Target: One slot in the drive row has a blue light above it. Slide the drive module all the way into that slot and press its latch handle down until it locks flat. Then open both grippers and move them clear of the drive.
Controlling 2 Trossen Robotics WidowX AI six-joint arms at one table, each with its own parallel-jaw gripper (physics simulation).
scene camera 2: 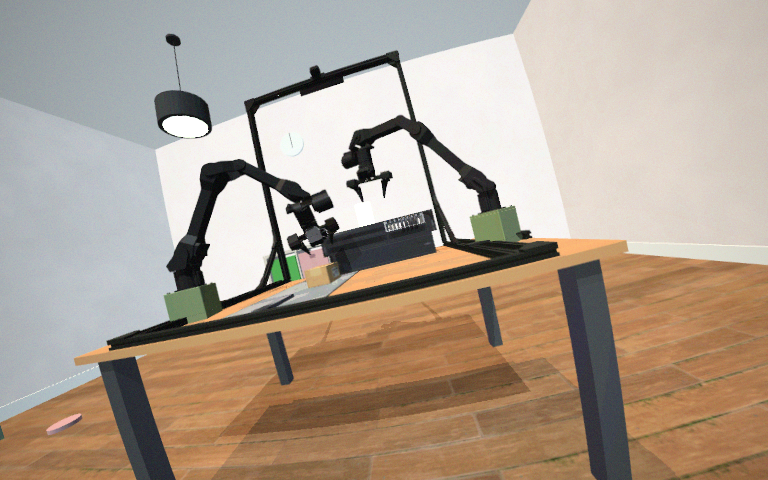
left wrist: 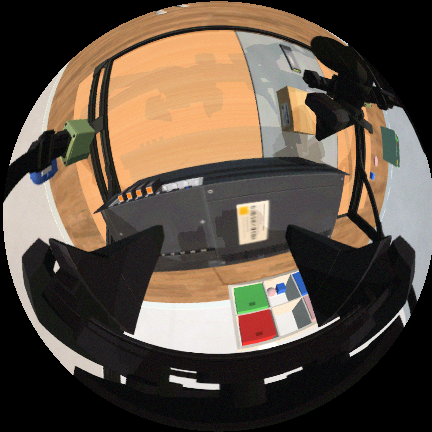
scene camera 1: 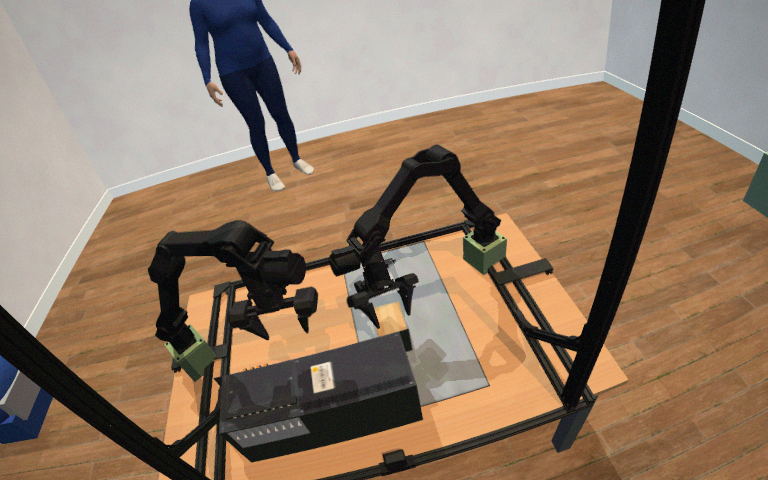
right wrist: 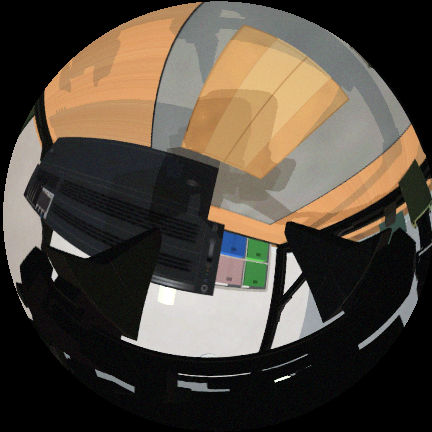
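Seen in the pictures: left gripper, fingertip midpoint: (scene camera 2: 373,200) (left wrist: 226,231) (scene camera 1: 287,335); right gripper, fingertip midpoint: (scene camera 2: 321,248) (left wrist: 327,134) (scene camera 1: 394,321) (right wrist: 224,231); left arm's base at its link origin: (scene camera 2: 491,211) (left wrist: 64,142) (scene camera 1: 183,342); right arm's base at its link origin: (scene camera 2: 191,288) (scene camera 1: 484,237).
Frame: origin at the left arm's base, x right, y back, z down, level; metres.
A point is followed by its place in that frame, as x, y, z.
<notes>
The black drive chassis (scene camera 1: 362,367) {0.516, -0.251, -0.069} (scene camera 2: 385,249) {0.380, -0.181, 0.046} (left wrist: 225,192) {0.397, -0.180, -0.069} (right wrist: 125,170) {0.445, -0.272, 0.052} stands on the table. In the left wrist view orange tabs (left wrist: 135,193) {0.305, -0.084, -0.051} and pale parts (left wrist: 182,184) {0.355, -0.135, -0.023} line its edge; a lit blue light is too small to make out. A slim dark module (left wrist: 290,57) {0.254, -0.615, 0.095} (scene camera 2: 281,300) {0.238, -0.610, 0.097}, seemingly the drive module, lies flat on the grey mat (scene camera 1: 453,350) {0.583, -0.494, 0.105} (scene camera 2: 334,288) {0.207, -0.474, 0.105} (left wrist: 255,75) {0.268, -0.436, 0.105}, away from the chassis. My left gripper (scene camera 1: 287,333) {0.384, -0.177, -0.162} (scene camera 2: 373,197) {0.384, -0.177, -0.162} (left wrist: 226,231) {0.384, -0.177, -0.162} is open and empty above the chassis. My right gripper (scene camera 1: 393,320) {0.459, -0.415, -0.017} (right wrist: 224,231) {0.459, -0.415, -0.017} is open and empty above a cardboard box.
The cardboard box (scene camera 1: 390,316) {0.399, -0.456, 0.045} (scene camera 2: 321,275) {0.349, -0.466, 0.072} (left wrist: 296,110) {0.398, -0.418, 0.045} (right wrist: 265,100) {0.400, -0.447, 0.045} stands on the mat beside the chassis end, between module and chassis. A black frame (scene camera 1: 634,198) {0.903, -0.507, -0.499} (scene camera 2: 261,164) {0.896, -0.515, -0.558} rises around the table. A person (scene camera 1: 243,62) stands beyond the table. A bin shelf (left wrist: 232,320) is past the chassis.
</notes>
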